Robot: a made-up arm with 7 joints.
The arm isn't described. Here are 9 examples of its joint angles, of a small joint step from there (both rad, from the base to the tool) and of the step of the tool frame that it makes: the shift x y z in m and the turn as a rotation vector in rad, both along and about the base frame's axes.
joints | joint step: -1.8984 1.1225 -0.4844 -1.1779 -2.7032 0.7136 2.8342 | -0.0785 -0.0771 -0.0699 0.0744 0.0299 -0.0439 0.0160
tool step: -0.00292 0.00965 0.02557 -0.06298 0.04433 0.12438
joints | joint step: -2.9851 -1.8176 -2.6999 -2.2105 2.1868 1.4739 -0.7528 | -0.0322 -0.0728 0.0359 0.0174 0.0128 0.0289 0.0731
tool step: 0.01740 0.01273 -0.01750 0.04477 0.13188 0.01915
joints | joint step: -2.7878 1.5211 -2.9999 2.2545 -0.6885 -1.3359 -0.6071 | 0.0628 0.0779 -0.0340 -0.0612 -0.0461 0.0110 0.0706
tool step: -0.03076 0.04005 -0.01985 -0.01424 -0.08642 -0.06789
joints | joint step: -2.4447 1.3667 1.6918 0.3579 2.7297 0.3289 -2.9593 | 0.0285 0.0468 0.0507 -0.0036 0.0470 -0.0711 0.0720
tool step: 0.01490 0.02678 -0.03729 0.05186 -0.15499 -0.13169
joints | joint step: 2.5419 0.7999 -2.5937 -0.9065 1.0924 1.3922 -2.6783 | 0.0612 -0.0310 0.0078 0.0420 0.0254 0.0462 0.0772
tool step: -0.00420 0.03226 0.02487 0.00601 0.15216 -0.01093
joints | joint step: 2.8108 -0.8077 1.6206 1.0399 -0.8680 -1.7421 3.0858 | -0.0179 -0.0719 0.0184 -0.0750 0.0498 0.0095 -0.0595
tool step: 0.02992 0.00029 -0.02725 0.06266 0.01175 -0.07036
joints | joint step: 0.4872 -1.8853 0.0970 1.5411 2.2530 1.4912 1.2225 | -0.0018 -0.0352 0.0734 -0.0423 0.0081 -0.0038 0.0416
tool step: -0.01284 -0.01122 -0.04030 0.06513 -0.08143 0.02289
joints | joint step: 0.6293 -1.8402 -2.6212 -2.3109 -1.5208 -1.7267 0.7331 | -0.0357 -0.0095 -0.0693 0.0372 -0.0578 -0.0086 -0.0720
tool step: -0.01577 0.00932 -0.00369 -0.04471 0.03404 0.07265
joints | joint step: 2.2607 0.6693 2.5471 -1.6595 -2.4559 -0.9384 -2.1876 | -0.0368 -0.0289 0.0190 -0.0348 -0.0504 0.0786 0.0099
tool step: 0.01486 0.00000 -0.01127 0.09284 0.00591 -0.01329
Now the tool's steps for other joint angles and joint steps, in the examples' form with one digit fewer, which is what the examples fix.
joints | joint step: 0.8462 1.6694 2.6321 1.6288 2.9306 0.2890 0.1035 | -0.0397 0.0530 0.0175 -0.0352 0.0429 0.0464 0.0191
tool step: 0.0501 -0.0147 -0.0293 0.0909 0.1263 0.0276
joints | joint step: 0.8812 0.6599 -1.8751 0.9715 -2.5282 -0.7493 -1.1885 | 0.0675 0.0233 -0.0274 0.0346 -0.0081 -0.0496 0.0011
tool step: -0.0057 -0.0234 -0.0178 -0.0186 0.0569 -0.0121
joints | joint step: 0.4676 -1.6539 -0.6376 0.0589 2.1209 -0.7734 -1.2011 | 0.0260 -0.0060 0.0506 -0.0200 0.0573 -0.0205 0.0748
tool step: 0.0114 0.0141 0.0023 0.1044 -0.1434 -0.0239
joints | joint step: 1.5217 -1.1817 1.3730 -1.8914 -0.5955 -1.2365 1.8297 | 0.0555 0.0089 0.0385 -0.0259 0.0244 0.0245 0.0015
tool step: 0.0174 -0.0227 0.0105 -0.0182 -0.0393 -0.0713
